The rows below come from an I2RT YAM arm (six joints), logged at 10 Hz.
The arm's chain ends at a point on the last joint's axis. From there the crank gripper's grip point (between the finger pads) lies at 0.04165 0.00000 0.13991 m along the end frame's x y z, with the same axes.
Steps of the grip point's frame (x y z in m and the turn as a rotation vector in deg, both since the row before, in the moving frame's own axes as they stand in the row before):
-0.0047, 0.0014, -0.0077, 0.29, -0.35, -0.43
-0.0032, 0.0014, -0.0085, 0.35, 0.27, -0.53
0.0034, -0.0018, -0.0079, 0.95, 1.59, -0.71
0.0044, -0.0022, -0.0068, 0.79, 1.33, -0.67
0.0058, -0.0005, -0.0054, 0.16, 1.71, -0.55
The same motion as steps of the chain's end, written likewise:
-0.0038, 0.0024, -0.0079, 0.29, -0.35, -0.43
-0.0039, 0.0026, -0.0083, 0.35, 0.27, -0.53
-0.0004, 0.0010, -0.0067, 0.95, 1.59, -0.71
0.0012, 0.0002, -0.0058, 0.79, 1.33, -0.67
0.0016, 0.0003, -0.0041, 0.16, 1.71, -0.55

